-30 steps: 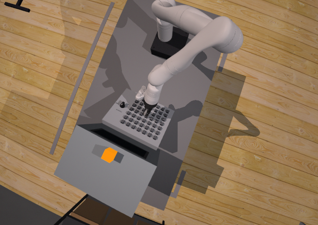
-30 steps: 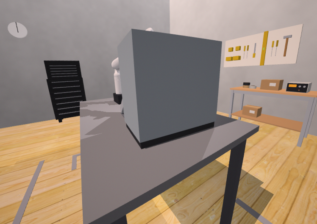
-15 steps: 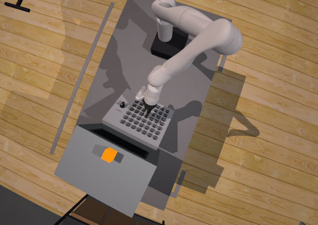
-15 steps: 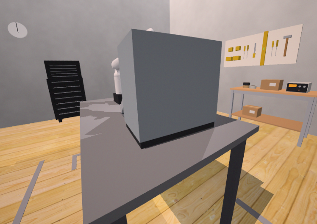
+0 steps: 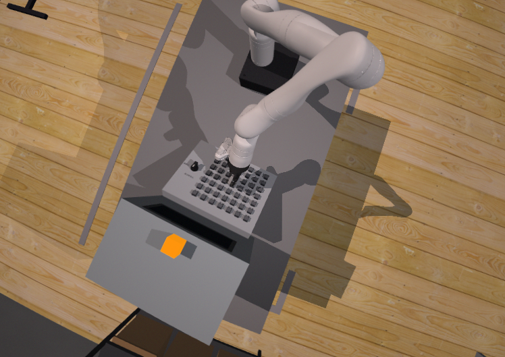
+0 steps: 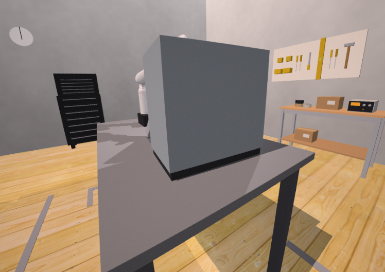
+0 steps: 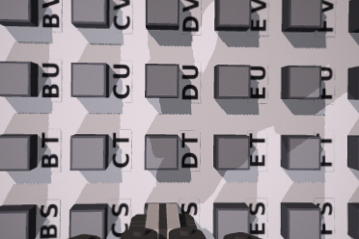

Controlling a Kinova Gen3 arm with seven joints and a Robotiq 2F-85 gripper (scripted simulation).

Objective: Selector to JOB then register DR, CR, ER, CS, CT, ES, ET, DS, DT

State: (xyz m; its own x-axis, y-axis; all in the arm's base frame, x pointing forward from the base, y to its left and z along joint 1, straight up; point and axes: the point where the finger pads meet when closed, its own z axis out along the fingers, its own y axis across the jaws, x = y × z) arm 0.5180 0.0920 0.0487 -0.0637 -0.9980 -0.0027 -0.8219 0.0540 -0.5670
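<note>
Right now the black selector knob is 160 mm to the right of my hand and 10 mm below it. The rest, counted from my hand: grey keypad panel: 40 mm ahead, 50 mm to the right, 50 mm below.
</note>
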